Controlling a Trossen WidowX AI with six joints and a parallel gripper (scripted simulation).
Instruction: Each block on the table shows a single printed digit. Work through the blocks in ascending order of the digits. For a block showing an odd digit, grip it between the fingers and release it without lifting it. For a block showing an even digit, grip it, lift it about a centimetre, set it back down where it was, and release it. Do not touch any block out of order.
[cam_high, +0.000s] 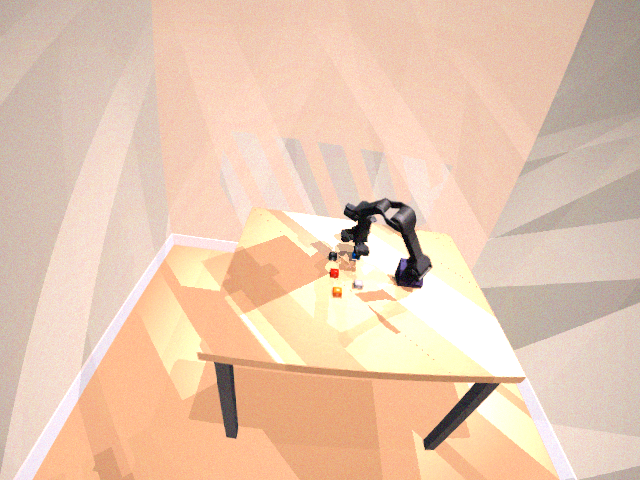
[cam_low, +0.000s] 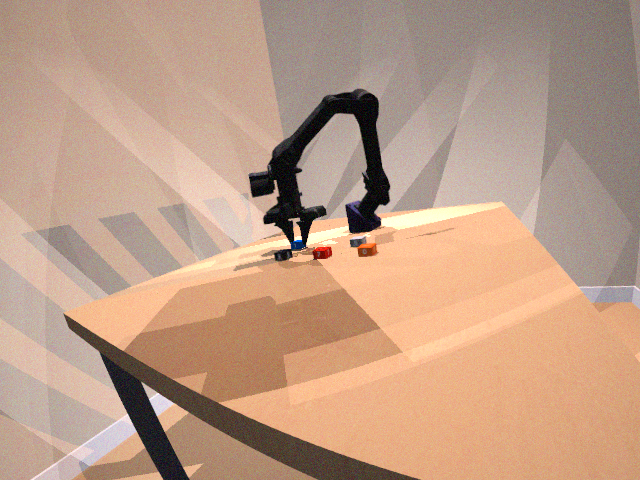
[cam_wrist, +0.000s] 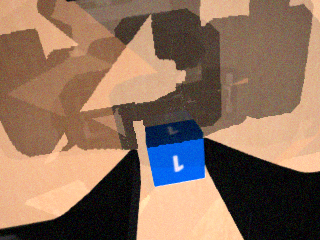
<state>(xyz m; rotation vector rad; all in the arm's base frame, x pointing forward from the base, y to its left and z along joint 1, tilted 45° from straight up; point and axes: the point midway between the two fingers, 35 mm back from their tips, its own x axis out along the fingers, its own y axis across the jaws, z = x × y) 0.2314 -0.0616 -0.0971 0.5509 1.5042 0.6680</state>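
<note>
Now: gripper tip right at the blue block. Round my gripper tip: red block (9 cm ahead, 14 cm to the left); then dark block (10 cm ahead, 3 cm to the left); then grey block (1 cm behind, 19 cm to the left).
</note>
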